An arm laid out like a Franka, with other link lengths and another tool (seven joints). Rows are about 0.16 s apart.
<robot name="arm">
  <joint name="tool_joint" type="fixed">
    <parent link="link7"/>
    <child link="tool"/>
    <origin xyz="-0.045 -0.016 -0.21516" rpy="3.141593 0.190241 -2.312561"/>
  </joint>
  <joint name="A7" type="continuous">
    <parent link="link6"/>
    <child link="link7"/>
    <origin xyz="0.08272 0 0" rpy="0 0 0"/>
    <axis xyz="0 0 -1"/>
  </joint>
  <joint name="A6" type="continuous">
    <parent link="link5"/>
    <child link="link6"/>
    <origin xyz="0 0 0" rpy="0 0 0"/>
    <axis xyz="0 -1 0"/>
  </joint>
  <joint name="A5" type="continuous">
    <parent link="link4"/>
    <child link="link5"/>
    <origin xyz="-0.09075 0 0.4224" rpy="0 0 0"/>
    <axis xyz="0 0 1"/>
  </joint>
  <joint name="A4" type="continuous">
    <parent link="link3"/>
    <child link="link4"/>
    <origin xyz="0.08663 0 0" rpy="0 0 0"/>
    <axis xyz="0 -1 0"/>
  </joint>
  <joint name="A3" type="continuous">
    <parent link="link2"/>
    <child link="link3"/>
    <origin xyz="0 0 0.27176" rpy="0 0 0"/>
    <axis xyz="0 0 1"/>
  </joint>
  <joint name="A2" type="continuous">
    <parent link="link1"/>
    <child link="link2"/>
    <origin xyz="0 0 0" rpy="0 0 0"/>
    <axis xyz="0 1 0"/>
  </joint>
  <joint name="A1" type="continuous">
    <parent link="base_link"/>
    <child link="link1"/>
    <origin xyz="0 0 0.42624" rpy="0 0 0"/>
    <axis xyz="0 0 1"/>
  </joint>
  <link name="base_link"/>
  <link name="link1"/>
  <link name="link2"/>
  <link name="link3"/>
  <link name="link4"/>
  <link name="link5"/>
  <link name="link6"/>
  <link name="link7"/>
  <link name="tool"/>
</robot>
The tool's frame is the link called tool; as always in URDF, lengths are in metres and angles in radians. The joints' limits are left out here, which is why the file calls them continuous.
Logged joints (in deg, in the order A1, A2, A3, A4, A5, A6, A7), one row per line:
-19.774, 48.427, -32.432, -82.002, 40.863, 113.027, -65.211
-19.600, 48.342, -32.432, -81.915, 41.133, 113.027, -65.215
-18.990, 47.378, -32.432, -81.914, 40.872, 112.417, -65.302
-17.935, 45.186, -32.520, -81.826, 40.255, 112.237, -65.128
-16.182, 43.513, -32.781, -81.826, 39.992, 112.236, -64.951
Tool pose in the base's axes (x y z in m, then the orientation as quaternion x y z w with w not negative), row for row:
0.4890, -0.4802, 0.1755, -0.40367, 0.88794, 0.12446, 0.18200
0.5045, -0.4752, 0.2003, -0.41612, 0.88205, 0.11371, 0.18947
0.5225, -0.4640, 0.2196, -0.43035, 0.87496, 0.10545, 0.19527
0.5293, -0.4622, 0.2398, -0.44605, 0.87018, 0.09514, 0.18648
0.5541, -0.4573, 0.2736, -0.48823, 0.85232, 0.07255, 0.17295
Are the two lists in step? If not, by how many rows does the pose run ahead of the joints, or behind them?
The pose runs 2 rows ahead of the joints: the pose in row i belongs to the joints in row i + 2.
